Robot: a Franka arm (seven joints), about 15 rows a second.
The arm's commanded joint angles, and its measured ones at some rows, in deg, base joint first. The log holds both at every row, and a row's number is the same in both.
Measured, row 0:
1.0, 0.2, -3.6, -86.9, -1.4, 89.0, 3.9
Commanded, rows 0 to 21:
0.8, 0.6, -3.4, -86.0, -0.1, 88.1, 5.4
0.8, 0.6, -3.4, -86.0, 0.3, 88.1, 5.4
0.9, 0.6, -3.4, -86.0, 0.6, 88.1, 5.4
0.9, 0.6, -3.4, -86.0, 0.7, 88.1, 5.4
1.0, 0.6, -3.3, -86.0, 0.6, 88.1, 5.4
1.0, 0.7, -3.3, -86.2, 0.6, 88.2, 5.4
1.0, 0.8, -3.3, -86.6, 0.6, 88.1, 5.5
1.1, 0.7, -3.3, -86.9, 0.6, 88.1, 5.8
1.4, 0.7, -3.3, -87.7, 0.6, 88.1, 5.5
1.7, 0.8, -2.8, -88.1, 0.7, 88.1, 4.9
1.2, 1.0, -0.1, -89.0, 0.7, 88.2, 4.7
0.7, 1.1, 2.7, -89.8, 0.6, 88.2, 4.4
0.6, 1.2, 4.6, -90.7, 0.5, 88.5, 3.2
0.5, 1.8, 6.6, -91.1, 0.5, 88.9, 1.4
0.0, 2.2, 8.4, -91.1, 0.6, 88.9, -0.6
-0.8, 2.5, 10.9, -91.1, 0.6, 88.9, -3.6
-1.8, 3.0, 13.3, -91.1, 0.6, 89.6, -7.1
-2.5, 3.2, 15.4, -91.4, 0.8, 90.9, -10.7
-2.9, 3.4, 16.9, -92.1, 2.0, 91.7, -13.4
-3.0, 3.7, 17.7, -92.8, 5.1, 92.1, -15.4
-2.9, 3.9, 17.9, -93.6, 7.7, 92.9, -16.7
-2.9, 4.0, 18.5, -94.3, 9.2, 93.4, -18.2
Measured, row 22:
-1.6, 3.8, 17.1, -92.7, 5.4, 91.8, -13.3
